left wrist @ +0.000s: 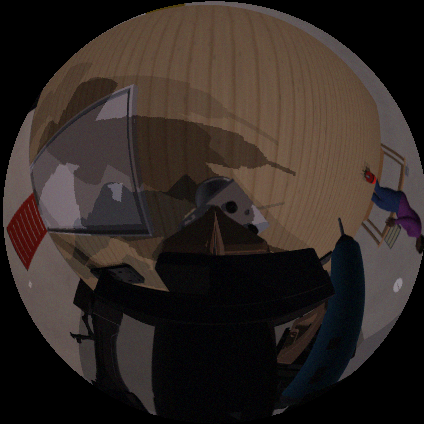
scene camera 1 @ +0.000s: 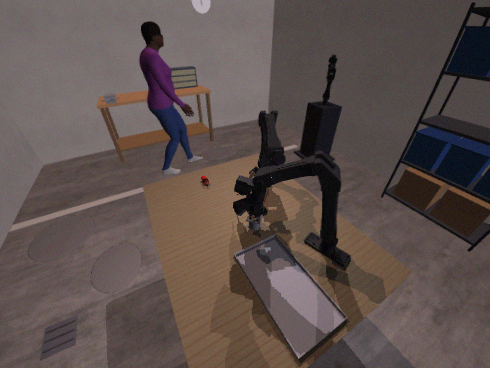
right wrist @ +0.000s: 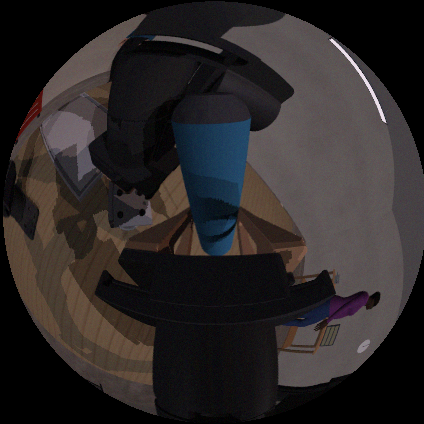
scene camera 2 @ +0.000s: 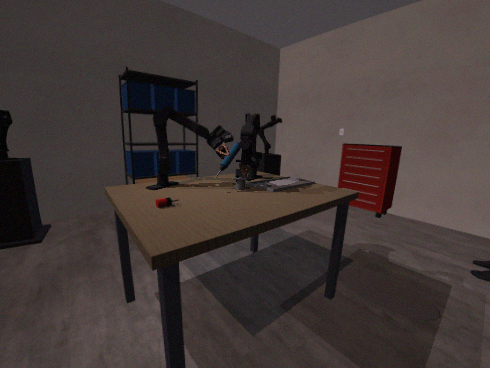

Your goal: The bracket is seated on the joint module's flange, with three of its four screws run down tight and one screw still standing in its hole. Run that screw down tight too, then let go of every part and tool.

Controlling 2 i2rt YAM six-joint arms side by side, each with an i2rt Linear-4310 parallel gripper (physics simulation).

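Pixels of known places: left gripper, fingertip midpoint: [left wrist: 214,211] [scene camera 1: 252,219] [right wrist: 131,189] [scene camera 2: 244,177]; right gripper, fingertip midpoint: [left wrist: 345,301] [right wrist: 214,211] [scene camera 2: 229,157]; left arm's base at its link origin: [left wrist: 113,274] [scene camera 1: 326,249] [scene camera 2: 252,178]; right arm's base at its link origin: [scene camera 2: 163,186].
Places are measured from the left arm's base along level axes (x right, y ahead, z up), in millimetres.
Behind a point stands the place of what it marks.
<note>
The bracket [left wrist: 241,196] @[y 150, x 349, z 66 mm] [right wrist: 131,207] @[y 115, x 335, z 66 mm] is a pale plate on top of the grey round joint module [scene camera 1: 255,225] @[y 139, x 307, z 36 mm] [scene camera 2: 240,184] @[y 138, x 352, z 30 mm]. Dark round spots show on the bracket; which one is the standing screw I cannot tell. My left gripper [left wrist: 214,211] @[y 143, x 322, z 66 mm] is shut and empty, its fingertips low over the bracket and hiding part of it. My right gripper [scene camera 2: 223,150] @[y 99, x 406, z 186 mm] [right wrist: 214,211] @[y 99, x 406, z 186 mm] is shut on the blue screwdriver [scene camera 2: 230,157] @[y 114, x 420, z 188 mm] [left wrist: 347,290] @[y 116, x 401, z 177 mm] [right wrist: 212,155] @[y 90, x 361, z 245 mm]. The screwdriver is tilted, its tip pointing down, above the table and to the left of the module in scene camera 2, apart from the bracket.
A shallow grey tray [scene camera 1: 300,295] @[y 260, x -25, z 4 mm] [scene camera 2: 295,183] @[y 331, x -20, z 4 mm] [left wrist: 80,135] @[y 303, x 166, z 4 mm] lies close to the module. A red and black tool [scene camera 1: 205,180] @[y 75, x 791, z 31 mm] [scene camera 2: 162,202] @[y 75, x 830, z 23 mm] [left wrist: 369,176] @[y 74, x 783, z 23 mm] lies near the table's edge. The two arms are close together over the module. A person [scene camera 1: 161,85] stands beyond the table.
</note>
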